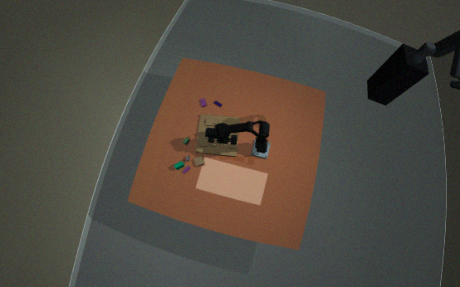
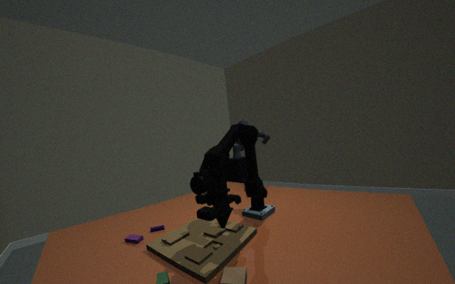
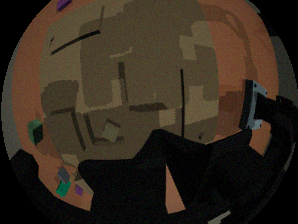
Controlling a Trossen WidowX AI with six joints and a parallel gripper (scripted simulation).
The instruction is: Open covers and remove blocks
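Now: gripper tip 40 mm short of the tan puzzle board, 50 mm to the left of it and 40 mm above it. Round my gripper tip: dark purple block: 130 mm ahead, 300 mm to the right, 50 mm below.
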